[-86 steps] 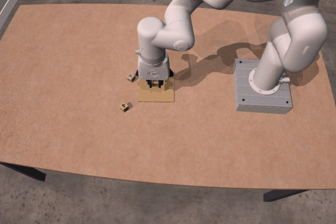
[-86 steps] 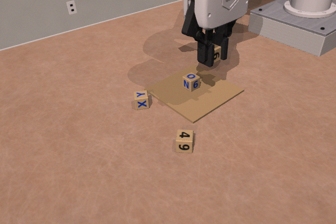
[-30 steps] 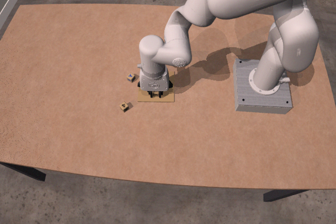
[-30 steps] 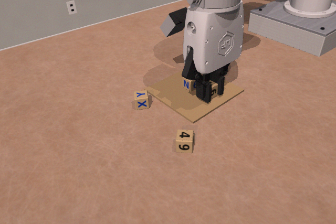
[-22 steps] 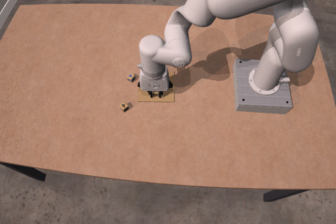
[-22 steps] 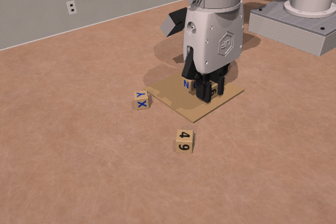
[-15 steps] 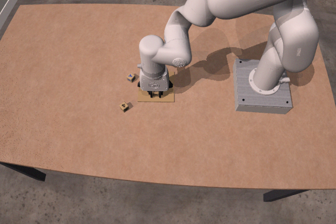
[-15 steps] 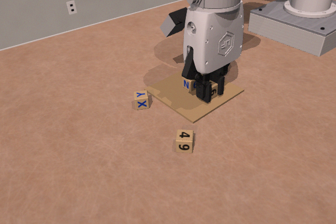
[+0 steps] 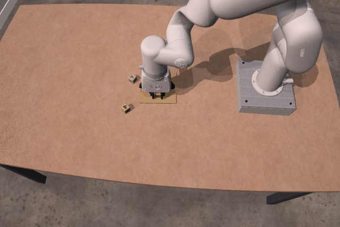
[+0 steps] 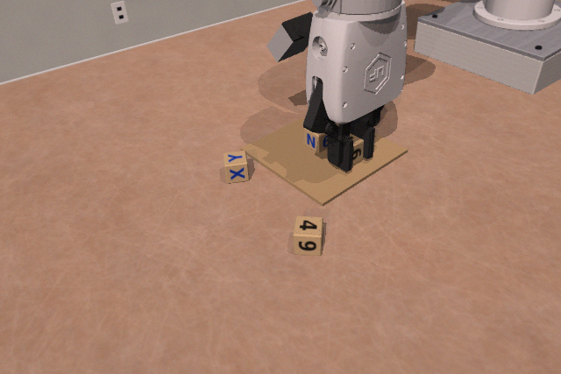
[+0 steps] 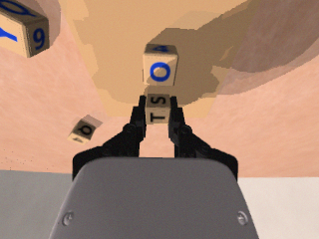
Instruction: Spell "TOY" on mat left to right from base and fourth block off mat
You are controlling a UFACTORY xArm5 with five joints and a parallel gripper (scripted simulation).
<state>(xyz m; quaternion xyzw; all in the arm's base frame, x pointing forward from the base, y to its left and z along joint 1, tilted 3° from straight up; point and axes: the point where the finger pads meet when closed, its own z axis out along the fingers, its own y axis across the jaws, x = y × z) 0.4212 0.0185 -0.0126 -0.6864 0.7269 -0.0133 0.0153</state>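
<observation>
My hand is 10 mm above the T block. From my hand the other things lie so: O block: 50 mm to the right, 10 mm below; then tan mat: 40 mm to the right, 30 mm below.
</observation>
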